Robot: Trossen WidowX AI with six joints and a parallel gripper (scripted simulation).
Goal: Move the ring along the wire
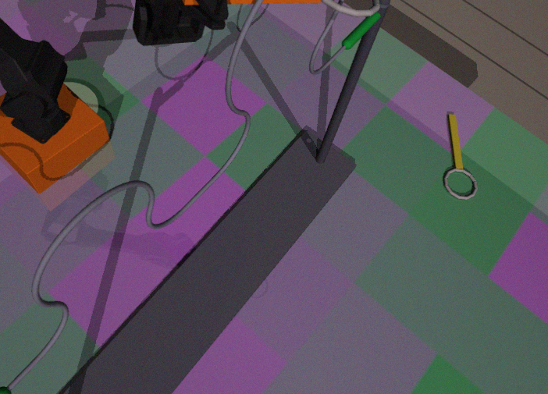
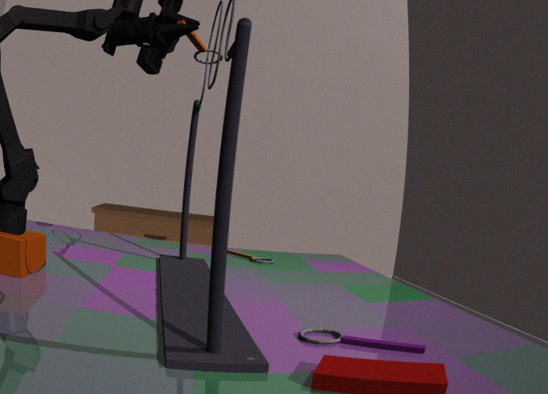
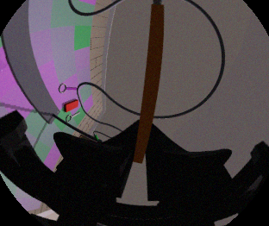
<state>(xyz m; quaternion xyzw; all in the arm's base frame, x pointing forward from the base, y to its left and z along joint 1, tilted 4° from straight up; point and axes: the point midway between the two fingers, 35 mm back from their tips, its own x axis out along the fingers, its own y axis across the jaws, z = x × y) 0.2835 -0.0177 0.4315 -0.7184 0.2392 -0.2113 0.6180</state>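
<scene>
My gripper tip is 80 mm to the right of the orange-handled ring, 30 mm short of it and 20 mm above it. The rest, counted from my gripper tip: red block (470 mm below, 460 mm to the right, 140 mm ahead); then purple-handled ring (480 mm below, 320 mm to the right, 180 mm ahead); then yellow-handled ring (480 mm below, 380 mm to the left, 290 mm ahead).
</scene>
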